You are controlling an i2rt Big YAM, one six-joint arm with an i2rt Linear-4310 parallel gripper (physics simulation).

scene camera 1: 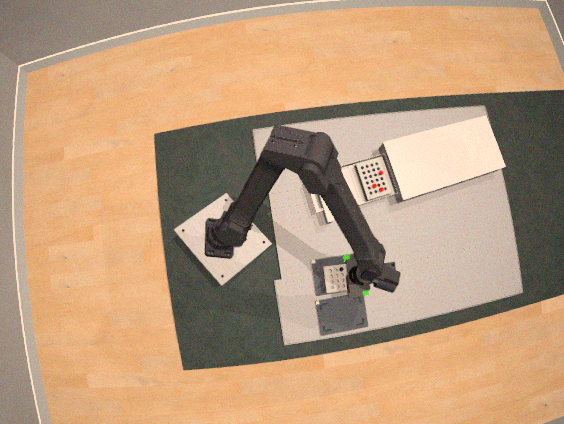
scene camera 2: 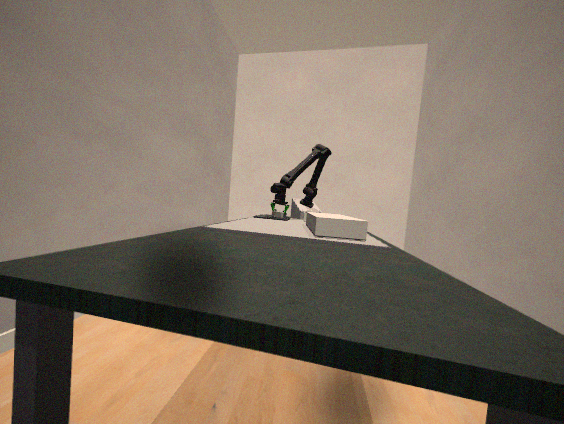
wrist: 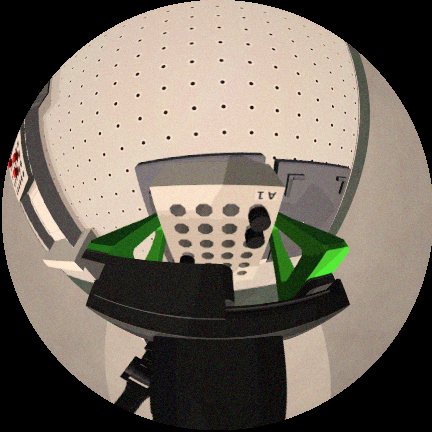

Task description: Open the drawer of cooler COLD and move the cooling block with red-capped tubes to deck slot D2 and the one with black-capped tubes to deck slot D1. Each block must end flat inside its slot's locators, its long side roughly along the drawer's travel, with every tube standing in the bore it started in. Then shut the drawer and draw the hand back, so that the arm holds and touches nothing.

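Places are measured from the arm's base along level axes (x left, y ahead, z down), in metres.
Pixels of known places: gripper, between the fingertips: (scene camera 2: pixel 278 214) (wrist: pixel 216 214); arm's base, origin of its link: (scene camera 1: pixel 218 239) (scene camera 2: pixel 306 204).
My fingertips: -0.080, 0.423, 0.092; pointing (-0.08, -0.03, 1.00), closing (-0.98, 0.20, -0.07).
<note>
For each thing: its middle in the pictures, then the offset to it from my fingertips, as dx, dy, dz. "spot": a spot on its surface instead. Level surfaces: height alone.
- white block with black-capped tubes, middle of its body: (wrist: pixel 216 233) (scene camera 1: pixel 344 277) (scene camera 2: pixel 279 214) -0.005, -0.024, +0.002
- dark slot plate, middle of its body: (wrist: pixel 204 227) (scene camera 1: pixel 338 274) +0.004, -0.041, +0.028
- second slot plate, middle of its body: (wrist: pixel 306 219) (scene camera 1: pixel 342 314) -0.129, -0.015, +0.030
- block with red-capped tubes, middle of its body: (scene camera 1: pixel 372 179) +0.327, +0.051, +0.006
- open drawer, a spot on its surface: (scene camera 1: pixel 353 184) spot: +0.308, -0.011, +0.025
- handle, a spot on its surface: (wrist: pixel 75 257) spot: +0.174, -0.076, -0.024
- light perforated board, height of its surface: dz +0.039
My gripper (scene camera 1: pixel 356 275) (scene camera 2: pixel 280 209) (wrist: pixel 216 214) is shut on the white block with black-capped tubes (scene camera 1: pixel 335 278) (scene camera 2: pixel 279 214) (wrist: pixel 216 192), one green finger along each side. The block looks upright, over a dark slot plate (scene camera 1: pixel 319 282) (wrist: pixel 144 176); whether it touches that plate is hard to tell. Two black caps show near its A1 corner, and another is partly hidden by the hand. A second slot plate (scene camera 1: pixel 342 316) (wrist: pixel 320 202) with corner locators lies beside. The block with red-capped tubes (scene camera 1: pixel 369 183) sits in the open drawer (scene camera 1: pixel 353 184) of the cooler (scene camera 1: pixel 445 157) (scene camera 2: pixel 340 226). Slot labels are unreadable.
The arm's upper links cross over the drawer's front end in scene camera 1. The drawer's front and handle (wrist: pixel 75 257) show at the left of the wrist view. A light perforated board (scene camera 1: pixel 430 240) (wrist: pixel 210 70) lies under the cooler and plates. The arm's base plate (scene camera 1: pixel 192 234) is at the left.
</note>
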